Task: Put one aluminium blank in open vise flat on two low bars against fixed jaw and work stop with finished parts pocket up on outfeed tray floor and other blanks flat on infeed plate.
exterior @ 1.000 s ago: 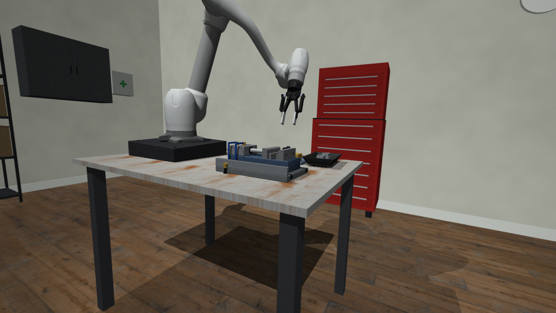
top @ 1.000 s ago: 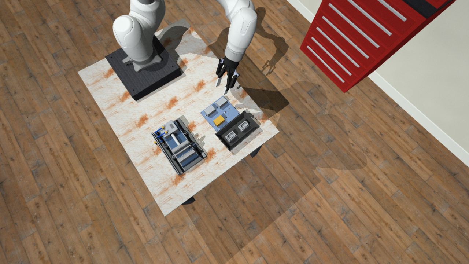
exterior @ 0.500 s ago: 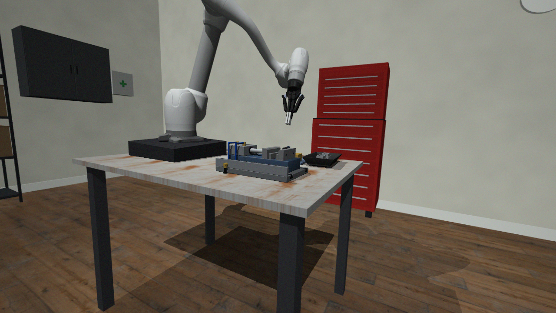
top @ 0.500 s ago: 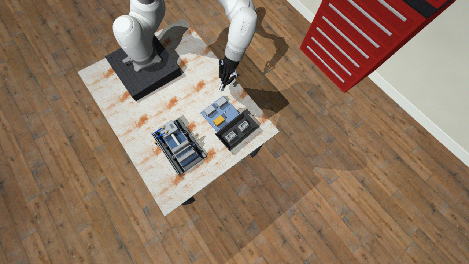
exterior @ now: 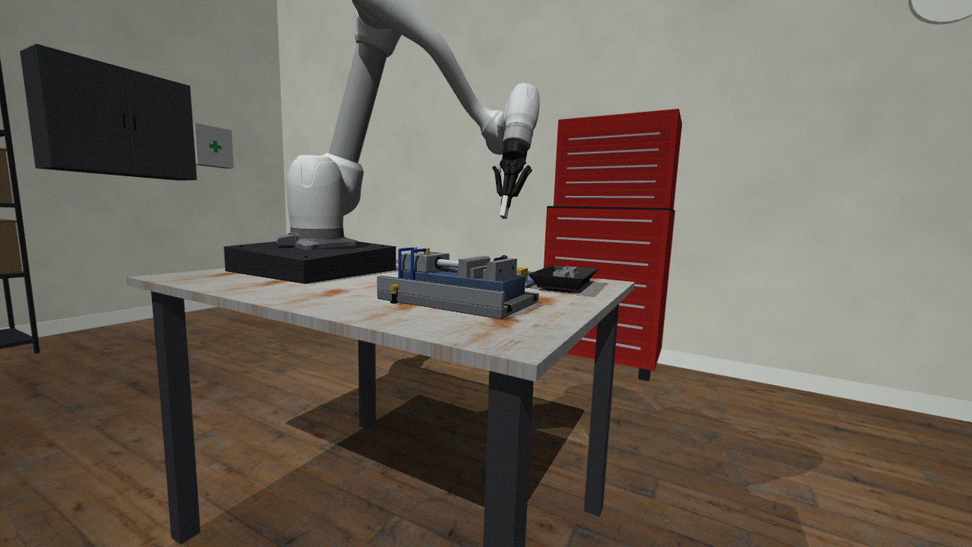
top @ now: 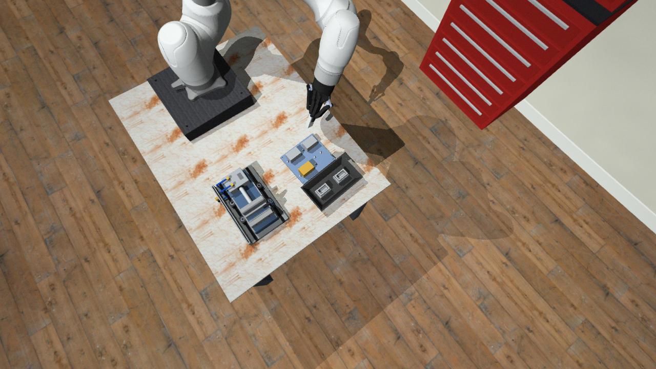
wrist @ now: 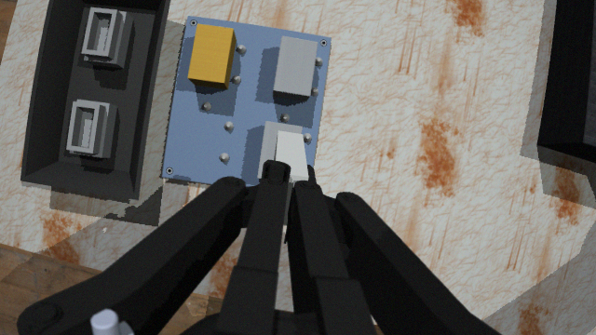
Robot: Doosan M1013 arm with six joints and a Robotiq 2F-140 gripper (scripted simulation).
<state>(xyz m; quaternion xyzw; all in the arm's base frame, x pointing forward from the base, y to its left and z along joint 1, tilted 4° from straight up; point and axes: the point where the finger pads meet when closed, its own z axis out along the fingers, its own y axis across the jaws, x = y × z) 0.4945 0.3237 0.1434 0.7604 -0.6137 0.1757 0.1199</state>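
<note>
My gripper is now 190 mm above the aluminium blank and 10 mm to the left of it. From my hand the other things lie so: work stop (300 mm to the right, 200 mm ahead, 120 mm below); then brass blank (190 mm below, 110 mm ahead, 90 mm to the right); then infeed plate (210 mm below, 60 mm ahead, 50 mm to the right).
</note>
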